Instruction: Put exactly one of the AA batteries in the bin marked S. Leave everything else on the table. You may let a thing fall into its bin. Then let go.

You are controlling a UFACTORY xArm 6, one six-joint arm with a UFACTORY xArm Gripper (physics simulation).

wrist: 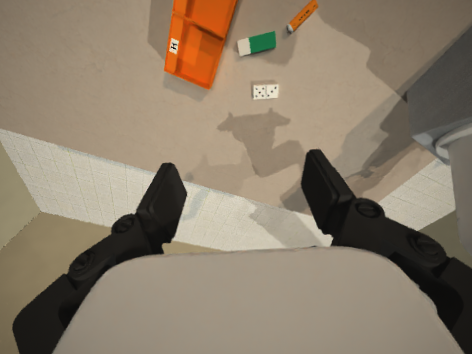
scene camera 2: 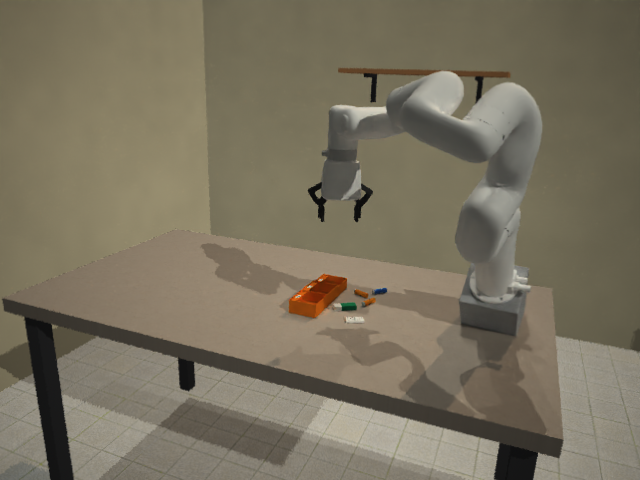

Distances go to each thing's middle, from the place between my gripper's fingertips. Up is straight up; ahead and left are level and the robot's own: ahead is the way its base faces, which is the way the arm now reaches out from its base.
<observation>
The orange bin tray (scene camera 2: 317, 295) is 270 mm below my hand, 100 mm to the right of it and 100 mm ahead of it.
</observation>
